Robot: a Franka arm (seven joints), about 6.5 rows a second.
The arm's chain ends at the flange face. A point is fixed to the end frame.
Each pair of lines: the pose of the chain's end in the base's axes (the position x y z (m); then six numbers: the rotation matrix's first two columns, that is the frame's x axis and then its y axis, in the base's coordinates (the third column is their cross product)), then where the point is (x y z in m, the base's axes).
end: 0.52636 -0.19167 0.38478 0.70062 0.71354 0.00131 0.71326 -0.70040 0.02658
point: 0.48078 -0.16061 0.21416
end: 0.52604 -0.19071 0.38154 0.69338 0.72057 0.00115 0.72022 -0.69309 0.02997
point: 0.48054 -0.16054 0.21074
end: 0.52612 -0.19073 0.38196 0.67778 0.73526 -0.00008 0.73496 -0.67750 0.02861
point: 0.47967 -0.16153 0.21125
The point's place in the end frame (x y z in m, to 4 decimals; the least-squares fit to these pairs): -0.0100 -0.0588 0.1691
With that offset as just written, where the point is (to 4 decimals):
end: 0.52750 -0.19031 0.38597 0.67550 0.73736 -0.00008 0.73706 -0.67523 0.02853
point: 0.4810 -0.1612 0.2153
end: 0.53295 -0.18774 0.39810 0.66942 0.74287 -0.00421 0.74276 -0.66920 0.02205
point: 0.4849 -0.1588 0.2278
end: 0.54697 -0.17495 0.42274 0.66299 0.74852 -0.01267 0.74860 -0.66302 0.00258
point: 0.4952 -0.1453 0.2536
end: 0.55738 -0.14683 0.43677 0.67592 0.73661 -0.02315 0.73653 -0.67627 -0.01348
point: 0.5030 -0.1158 0.2688
